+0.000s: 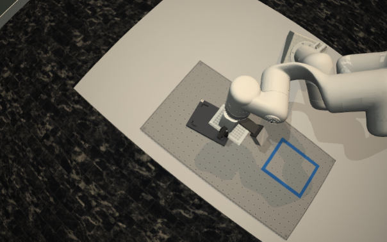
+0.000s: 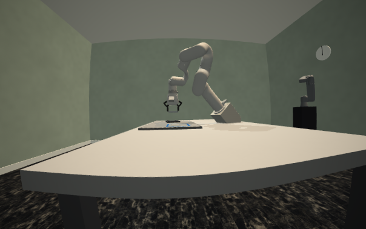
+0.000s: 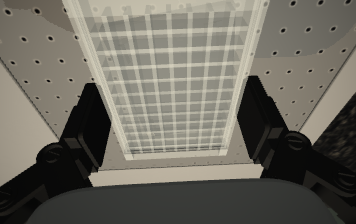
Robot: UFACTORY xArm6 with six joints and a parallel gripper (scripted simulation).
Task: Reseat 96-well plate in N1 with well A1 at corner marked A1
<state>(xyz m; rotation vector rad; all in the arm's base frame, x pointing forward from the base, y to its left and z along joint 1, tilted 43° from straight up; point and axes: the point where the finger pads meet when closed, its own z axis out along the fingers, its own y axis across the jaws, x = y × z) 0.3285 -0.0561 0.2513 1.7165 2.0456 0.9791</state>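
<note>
Right now my hand is 30 mm short of the dark plate nest N1, 60 mm to the left of it and 100 mm above it. Also, from my hand: small A1 mark 10 mm ahead, 150 mm to the right, 100 mm below; 96-well plate 10 mm below.
</note>
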